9 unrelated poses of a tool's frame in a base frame.
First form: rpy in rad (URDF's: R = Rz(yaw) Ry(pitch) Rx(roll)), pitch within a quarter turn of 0, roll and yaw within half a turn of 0; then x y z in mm.
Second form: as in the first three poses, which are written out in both.
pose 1, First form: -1.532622 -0.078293 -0.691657 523.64 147.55 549.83
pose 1, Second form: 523.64 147.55 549.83 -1.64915 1.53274 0.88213
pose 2, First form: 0.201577 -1.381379 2.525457 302.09 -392.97 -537.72
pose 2, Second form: 302.09 -392.97 -537.72 3.10323 1.38526 -0.41099
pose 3, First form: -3.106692 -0.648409 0.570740 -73.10 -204.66 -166.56
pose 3, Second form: -73.10 -204.66 -166.56 -3.09557 2.49238 0.62849
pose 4, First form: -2.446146 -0.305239 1.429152 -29.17 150.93 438.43
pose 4, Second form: -29.17 150.93 438.43 -2.02783 2.39246 2.65430
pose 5, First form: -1.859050 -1.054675 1.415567 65.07 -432.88 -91.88
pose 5, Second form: 65.07 -432.88 -91.88 -2.64336 1.71156 2.73397
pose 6, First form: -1.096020 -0.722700 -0.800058 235.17 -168.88 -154.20
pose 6, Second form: 235.17 -168.88 -154.20 -2.35194 1.22083 1.09844
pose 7, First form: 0.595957 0.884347 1.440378 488.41 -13.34 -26.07
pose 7, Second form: 488.41 -13.34 -26.07 0.43107 1.01863 0.72052
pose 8, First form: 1.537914 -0.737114 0.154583 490.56 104.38 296.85
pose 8, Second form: 490.56 104.38 296.85 2.30818 1.54645 -1.43832
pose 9, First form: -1.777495 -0.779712 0.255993 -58.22 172.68 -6.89
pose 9, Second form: -58.22 172.68 -6.89 -2.36127 1.71726 1.68041
